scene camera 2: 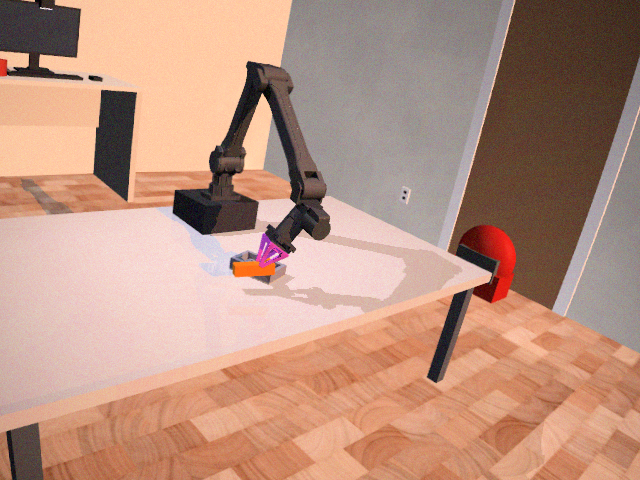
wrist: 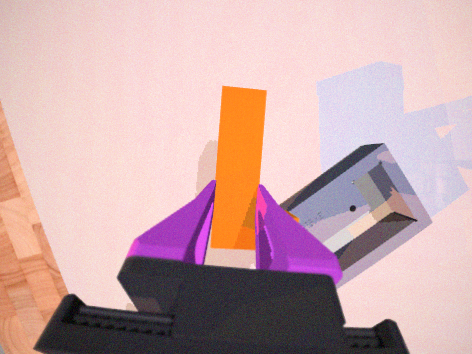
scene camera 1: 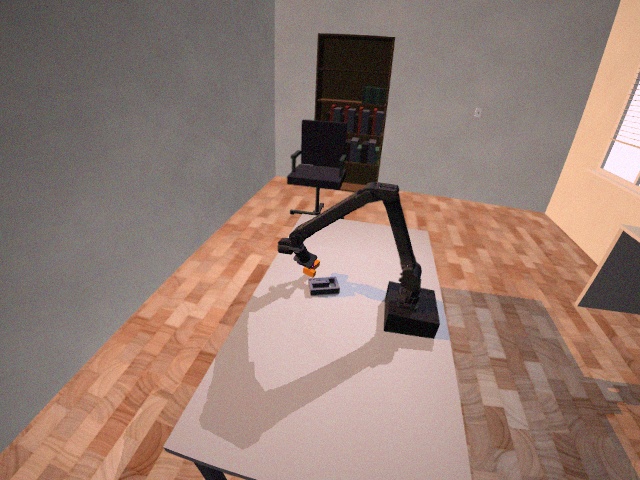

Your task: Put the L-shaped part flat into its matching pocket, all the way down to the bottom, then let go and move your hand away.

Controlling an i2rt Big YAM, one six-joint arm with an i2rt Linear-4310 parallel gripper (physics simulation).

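Places are measured from the arm's base along level axes (x back, y right, z up), in millimetres.
Pixels of known places: gripper, fingertip midpoint: [scene camera 2: 258, 264] [wrist: 236, 188] [scene camera 1: 310, 266]; arm's base, origin of the base link: [scene camera 2: 220, 197] [scene camera 1: 407, 300].
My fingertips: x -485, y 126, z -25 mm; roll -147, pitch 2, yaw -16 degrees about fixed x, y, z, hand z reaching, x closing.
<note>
Ahead of a thing's pixels: the offset from my fingertips to its top centre. Level surfaces: height alone.
The orange L-shaped part @[dx +17, dy +9, dz +8 mm] [scene camera 1: 309, 271] [scene camera 2: 248, 269] [wrist: 241, 135] is held between the purple fingers of my gripper [scene camera 2: 262, 265] [wrist: 236, 188], which is shut on it. In the wrist view its long arm points up the view, and a bit of the short arm shows behind the right finger. The grey pocket block @[dx +90, dy -60, dz -37 mm] [scene camera 1: 324, 292] [scene camera 2: 276, 273] [wrist: 422, 220] stands on the table; its L-shaped pocket is partly hidden by the right finger in the wrist view. The part is above the table, outside the pocket, in front of the block in scene view 2 and turned relative to it in the wrist view.
The arm's black base box [scene camera 1: 412, 317] [scene camera 2: 217, 214] stands on the long white table @[dz -73 mm] [scene camera 1: 330, 413] [scene camera 2: 129, 310]. The table's edge and the wooden floor [wrist: 25, 240] show at the left of the wrist view. A black chair [scene camera 1: 316, 175] stands beyond the table's far end.
</note>
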